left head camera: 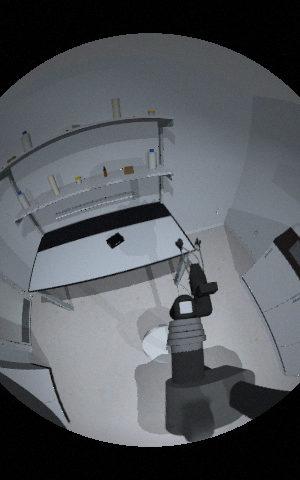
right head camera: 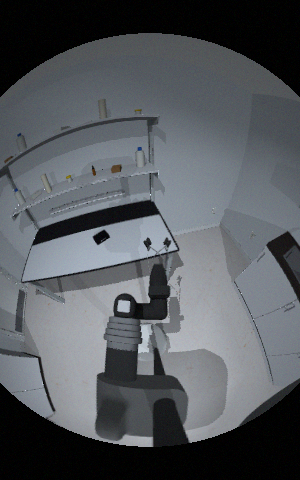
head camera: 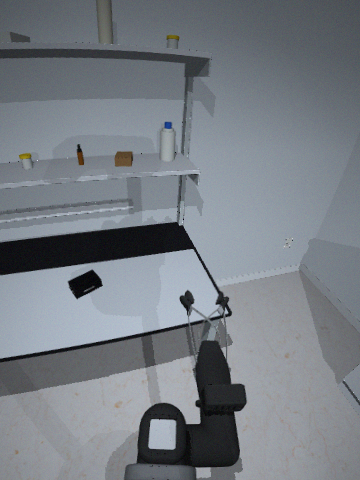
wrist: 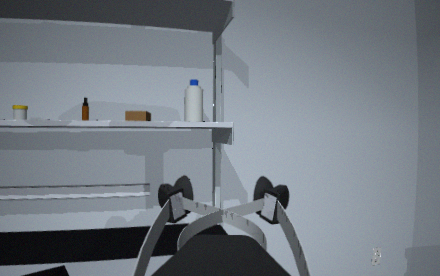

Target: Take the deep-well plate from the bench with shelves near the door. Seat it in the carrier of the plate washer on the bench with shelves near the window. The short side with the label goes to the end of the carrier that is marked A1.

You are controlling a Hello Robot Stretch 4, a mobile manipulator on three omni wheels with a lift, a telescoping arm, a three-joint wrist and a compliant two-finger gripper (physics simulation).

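Places are measured from the robot's base along level axes (x back, y right, z up), in centimetres.
Pixels of known places: gripper, fingertip midpoint: (left head camera: 187, 238) (right head camera: 156, 238) (head camera: 203, 292) (wrist: 223, 191); robot's base, link origin: (left head camera: 162, 342) (right head camera: 146, 340).
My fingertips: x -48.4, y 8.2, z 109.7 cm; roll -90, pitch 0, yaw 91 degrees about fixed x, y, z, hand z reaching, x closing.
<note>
Ahead of a thing's pixels: the offset from my fingertips to its top centre. "spot": to the spot under its first point. Level surfaces: height alone.
A small black block @(dx -32.0, dy -47.4, dz -31.9 cm) (head camera: 85, 283) (left head camera: 115, 240) (right head camera: 101, 236), perhaps the deep-well plate, lies on the white top of the bench with shelves @(dz -36.1 cm) (head camera: 40, 320) (left head camera: 65, 270) (right head camera: 55, 262). A light mark shows on its front side; no label can be read. In the wrist view a corner of the block (wrist: 55, 272) shows at the bottom left. My gripper (head camera: 205, 300) (left head camera: 189, 243) (right head camera: 157, 243) (wrist: 223, 191) is open and empty. In the head view it appears over the bench's right front corner, to the right of the block. The plate washer and its carrier do not show.
Shelves @(spot: dx -51.5, dy -39.9, dz +8.7 cm) (head camera: 100, 177) (wrist: 115, 124) above the bench's rear hold a white bottle @(dx -78.9, dy -13.9, dz +27.4 cm) (head camera: 167, 145) (wrist: 194, 104), a brown box @(dx -69.7, dy -33.7, dz +13.5 cm) (head camera: 123, 159) (wrist: 138, 116) and small containers. Cabinets @(spot: dx +31.3, dy +116.5, dz -74.8 cm) (left head camera: 270, 300) (right head camera: 265, 310) stand at the right. Another cabinet (left head camera: 30, 387) stands at the lower left.
</note>
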